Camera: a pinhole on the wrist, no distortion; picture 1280 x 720 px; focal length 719.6 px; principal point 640.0 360.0 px. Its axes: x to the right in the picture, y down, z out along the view. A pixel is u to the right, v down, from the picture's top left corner.
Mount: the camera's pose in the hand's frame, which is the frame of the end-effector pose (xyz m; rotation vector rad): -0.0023 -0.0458 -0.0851 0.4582 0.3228 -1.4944
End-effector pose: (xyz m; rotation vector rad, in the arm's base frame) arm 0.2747 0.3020 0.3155 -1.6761 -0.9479 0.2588
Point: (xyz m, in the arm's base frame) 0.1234 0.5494 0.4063
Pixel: 531.8 646.5
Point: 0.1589 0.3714 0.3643
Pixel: 471.2 384.7
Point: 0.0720 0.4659 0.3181
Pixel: 388.3 394.3
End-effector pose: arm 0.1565 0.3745 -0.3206 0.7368 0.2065 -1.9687
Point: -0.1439 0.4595 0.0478
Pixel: 550.5 172.8
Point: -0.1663 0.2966 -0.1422
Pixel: 565.2 529.3
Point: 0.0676 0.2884 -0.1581
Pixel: 108.0 452.0
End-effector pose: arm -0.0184 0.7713 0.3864 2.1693 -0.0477 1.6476
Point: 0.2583 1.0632 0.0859
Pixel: 932.4 191.0
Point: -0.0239 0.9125 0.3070
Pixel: 1139.0 66.7
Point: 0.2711 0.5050 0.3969
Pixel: outside the picture
